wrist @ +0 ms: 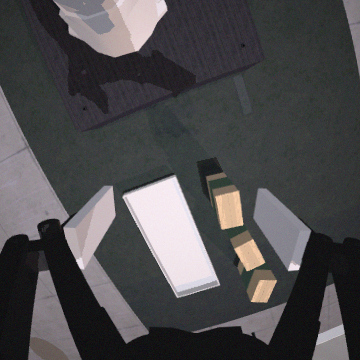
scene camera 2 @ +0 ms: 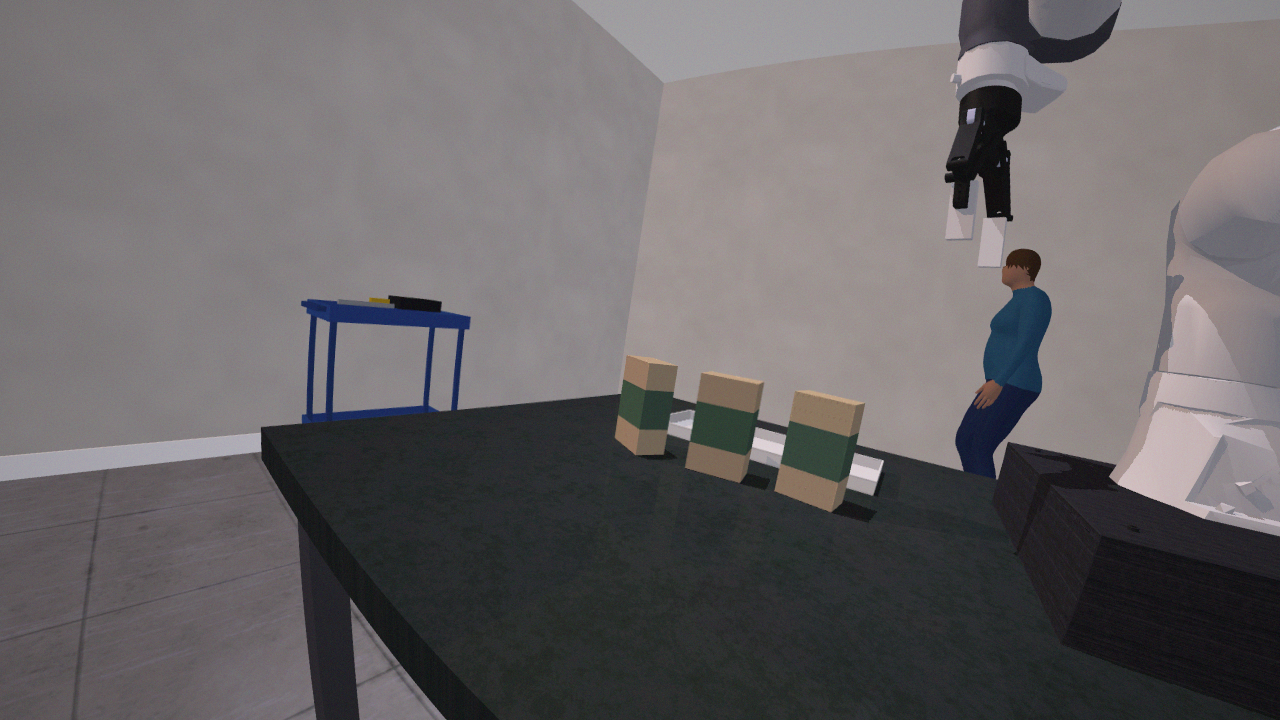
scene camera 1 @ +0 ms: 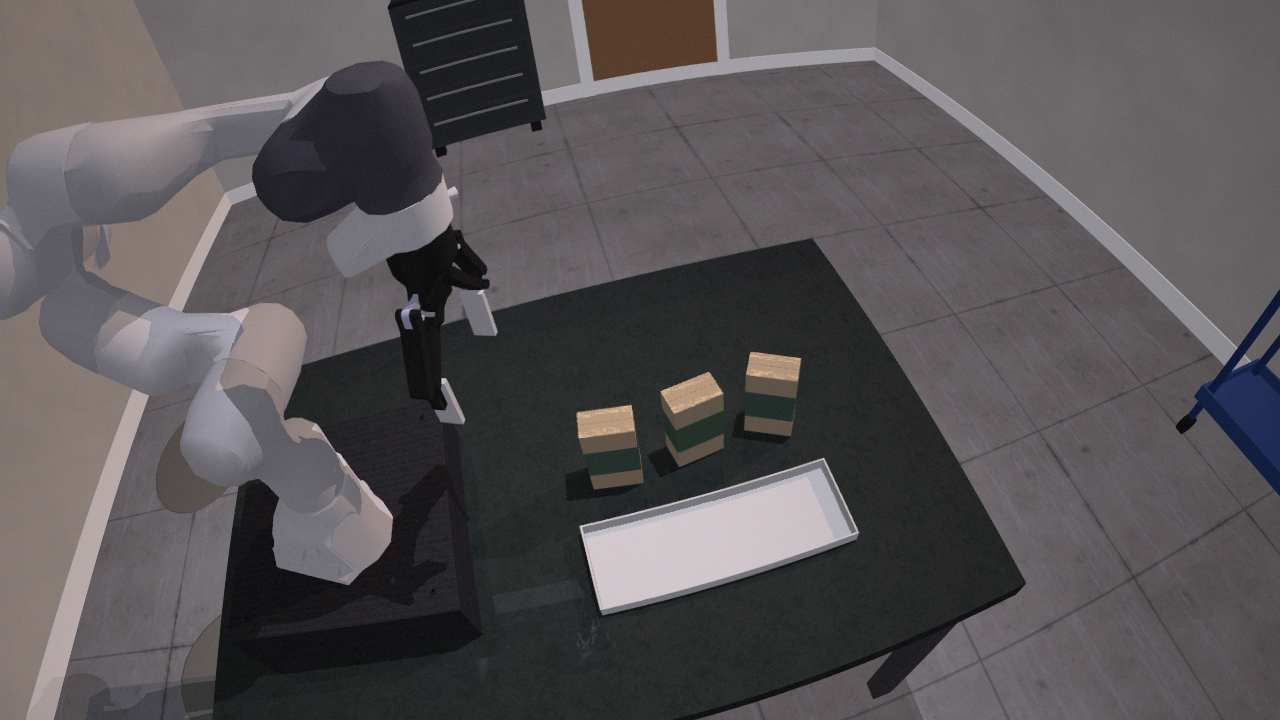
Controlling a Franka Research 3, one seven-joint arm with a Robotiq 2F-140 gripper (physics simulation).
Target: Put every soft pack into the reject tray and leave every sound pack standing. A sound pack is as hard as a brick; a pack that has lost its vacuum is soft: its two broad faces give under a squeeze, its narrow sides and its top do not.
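Three tan packs with green bands stand upright in a row on the dark table. The pack nearest the robot base (scene camera 1: 610, 461) (scene camera 2: 816, 449) (wrist: 229, 210), the middle pack (scene camera 1: 694, 428) (scene camera 2: 724, 427) (wrist: 249, 254) and the far pack (scene camera 1: 770, 405) (scene camera 2: 645, 404) (wrist: 263, 290) are apart and look alike; softness cannot be seen. The white reject tray (scene camera 1: 716, 548) (scene camera 2: 864, 476) (wrist: 172, 235) lies beside the row and holds no pack. My gripper (scene camera 1: 469, 371) (scene camera 2: 975, 243) (wrist: 184, 202) is wide open and empty, high above the table, on the robot-base side of the packs.
The robot base stands on a dark block (scene camera 1: 420, 519) (scene camera 2: 1163, 586) (wrist: 215, 45) at one end of the table. A blue cart (scene camera 1: 1248, 407) (scene camera 2: 389, 315) and a dark drawer cabinet (scene camera 1: 472, 76) stand beyond the table. A person (scene camera 2: 1015, 344) stands behind the table.
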